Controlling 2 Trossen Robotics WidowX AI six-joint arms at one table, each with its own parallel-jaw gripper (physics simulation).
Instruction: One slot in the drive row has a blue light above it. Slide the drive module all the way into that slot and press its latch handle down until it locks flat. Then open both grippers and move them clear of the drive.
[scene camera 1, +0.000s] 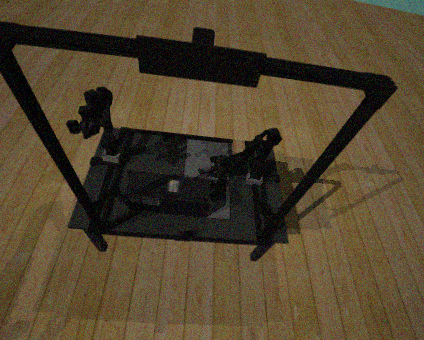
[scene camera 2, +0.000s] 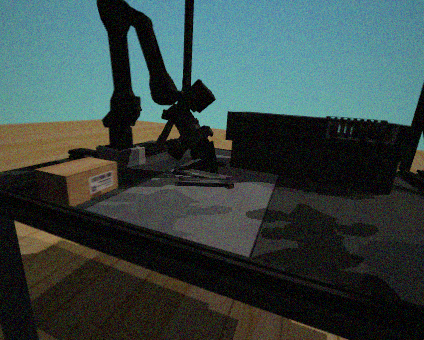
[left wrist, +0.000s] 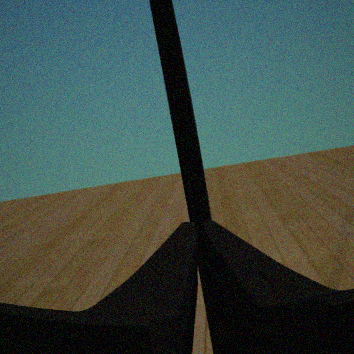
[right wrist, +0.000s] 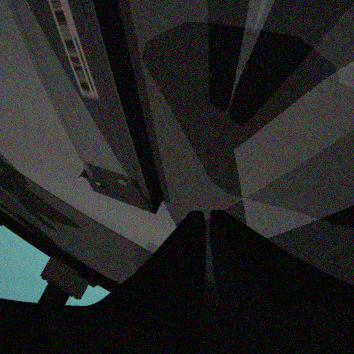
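Where they show: left gripper, between the fingertips: (scene camera 1: 84, 138) (left wrist: 197, 233); right gripper, between the fingertips: (scene camera 1: 207, 174) (scene camera 2: 217, 171) (right wrist: 205, 222); left arm's base, origin of its link: (scene camera 1: 112, 151) (right wrist: 59, 287); right arm's base, origin of its link: (scene camera 1: 255, 174) (scene camera 2: 121, 146).
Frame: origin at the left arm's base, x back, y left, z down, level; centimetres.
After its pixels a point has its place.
Note:
The drive module (scene camera 2: 207, 184) @(x -60.2, y 4.2, z 6.5 cm) (right wrist: 107, 125) @(x -60.8, y 1.7, z 6.0 cm) is a long, flat dark-grey bar with a vent strip. It lies on the light mat (scene camera 2: 225, 235) @(x -48.2, y 21.9, z 7.0 cm). Its latch handle cannot be made out. The drive chassis (scene camera 2: 310, 155) @(x -39.0, y -17.4, z -0.2 cm) (scene camera 1: 165, 195) @(x -39.8, y -30.6, z -10.3 cm) is a large black box beside the mat; no blue light or open slot can be made out. My left gripper (left wrist: 197, 233) @(x -5.8, y -27.7, z -42.7 cm) is shut and empty, pointing away over the floor. My right gripper (right wrist: 205, 222) @(x -60.8, y -2.8, z 4.9 cm) (scene camera 2: 211, 167) @(x -60.8, y -2.8, z 4.9 cm) is shut and empty, low beside the module at the chassis end of the mat. The module is outside its fingers.
A cardboard box (scene camera 2: 55, 187) @(x -78.6, y 28.4, z 3.7 cm) with a white label stands at the near left of the table in scene camera 2. A black overhead frame (scene camera 1: 200, 61) @(x -51.5, y -46.8, z -96.4 cm) spans the table, and one of its posts (left wrist: 180, 110) @(x -8.5, y -45.9, z -47.4 cm) crosses the left wrist view. Shadows make the table hard to read.

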